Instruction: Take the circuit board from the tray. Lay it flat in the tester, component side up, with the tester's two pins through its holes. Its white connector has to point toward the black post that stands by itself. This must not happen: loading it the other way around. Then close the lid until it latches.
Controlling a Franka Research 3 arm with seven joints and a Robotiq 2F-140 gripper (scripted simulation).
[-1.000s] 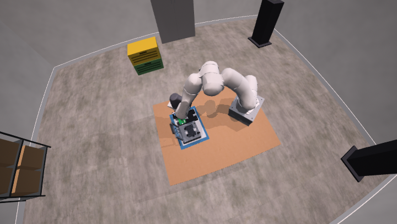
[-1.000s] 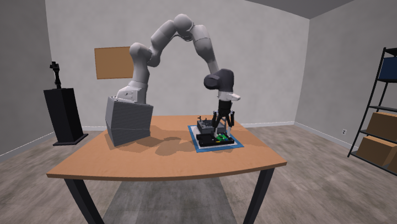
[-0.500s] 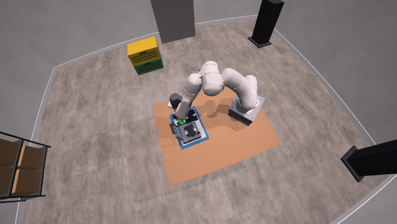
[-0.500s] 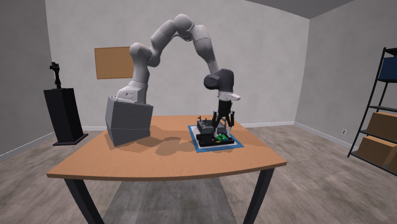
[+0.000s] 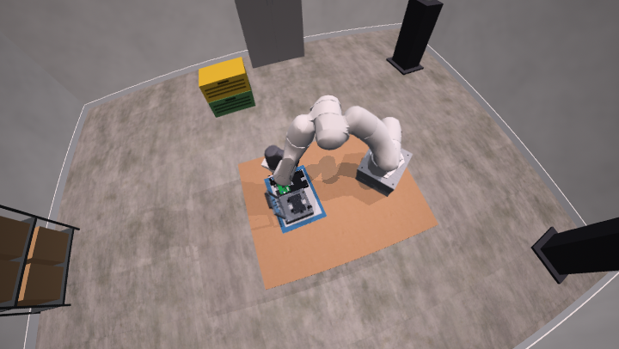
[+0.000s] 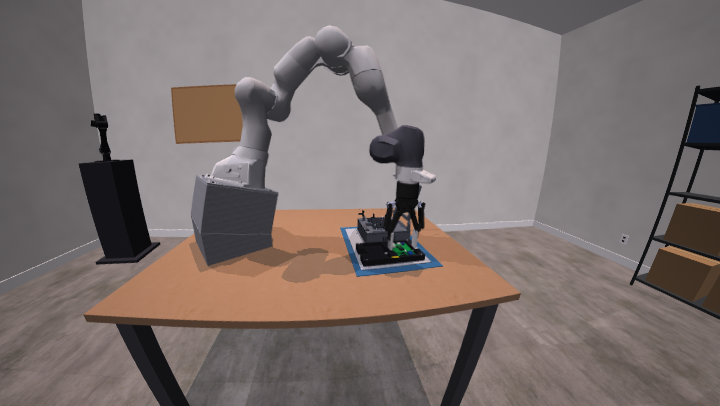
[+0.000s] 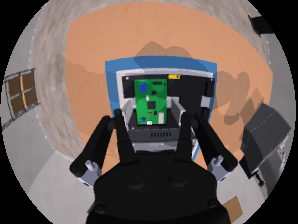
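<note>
My gripper is now 3 cm above the green circuit board. The rest, counted from my hand: tester lid 10 cm ahead, 16 cm to the left, 13 cm above.
</note>
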